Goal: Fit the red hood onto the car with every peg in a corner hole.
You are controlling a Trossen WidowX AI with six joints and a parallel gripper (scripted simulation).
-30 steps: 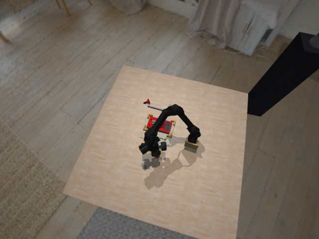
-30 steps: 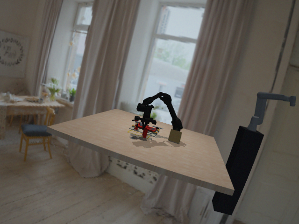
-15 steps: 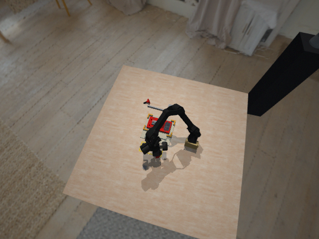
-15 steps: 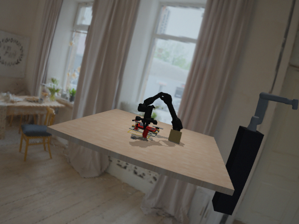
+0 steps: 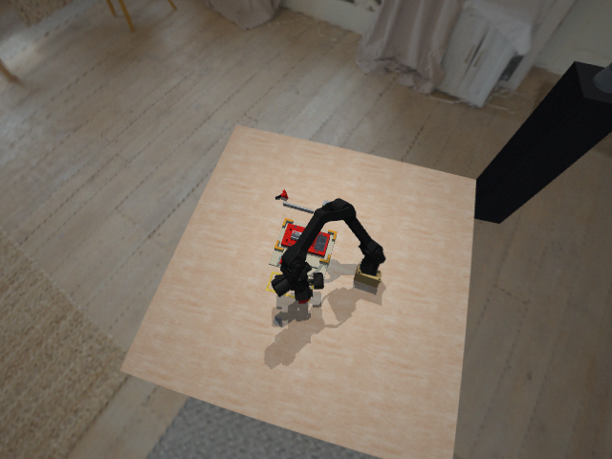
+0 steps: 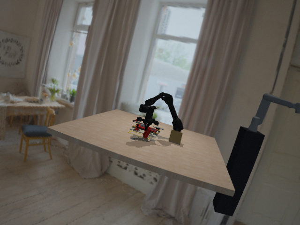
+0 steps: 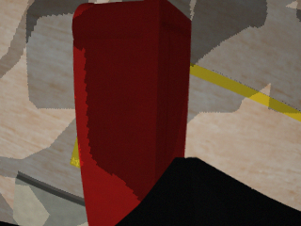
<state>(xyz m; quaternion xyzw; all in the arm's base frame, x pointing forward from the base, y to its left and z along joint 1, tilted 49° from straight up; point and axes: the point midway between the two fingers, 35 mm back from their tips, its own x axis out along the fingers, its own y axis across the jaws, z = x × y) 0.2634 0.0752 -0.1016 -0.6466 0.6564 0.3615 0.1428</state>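
The red hood is 10 mm behind my gripper tip, 10 mm to the left of it and 20 mm below it. From my gripper tip the other things lie so: grey bar: 100 mm ahead, 390 mm to the right, 50 mm below.
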